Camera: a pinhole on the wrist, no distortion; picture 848 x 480 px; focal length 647.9 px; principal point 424.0 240.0 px. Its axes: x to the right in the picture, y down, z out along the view. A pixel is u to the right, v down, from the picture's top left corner.
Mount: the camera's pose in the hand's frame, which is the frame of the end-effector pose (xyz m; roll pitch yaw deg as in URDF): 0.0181 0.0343 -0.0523 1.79 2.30 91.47
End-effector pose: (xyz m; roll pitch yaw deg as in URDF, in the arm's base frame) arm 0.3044 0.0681 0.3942 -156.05 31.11 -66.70
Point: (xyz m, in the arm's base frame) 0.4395 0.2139 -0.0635
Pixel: 363.3 76.5
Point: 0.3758 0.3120 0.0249
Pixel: 380.9 254.1
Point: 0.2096 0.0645 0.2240
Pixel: 821.4 95.9
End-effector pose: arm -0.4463 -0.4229 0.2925 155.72 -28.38 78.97
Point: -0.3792 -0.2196 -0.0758
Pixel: 127.9 276.4
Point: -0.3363 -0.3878 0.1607
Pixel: 398.7 353.3
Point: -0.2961 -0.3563 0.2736
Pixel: 637.2 38.7
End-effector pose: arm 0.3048 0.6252 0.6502 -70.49 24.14 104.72
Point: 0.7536 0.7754 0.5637
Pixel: behind the camera
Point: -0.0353 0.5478 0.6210
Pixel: 574.3 248.2
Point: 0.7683 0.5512 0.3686
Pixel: behind the camera
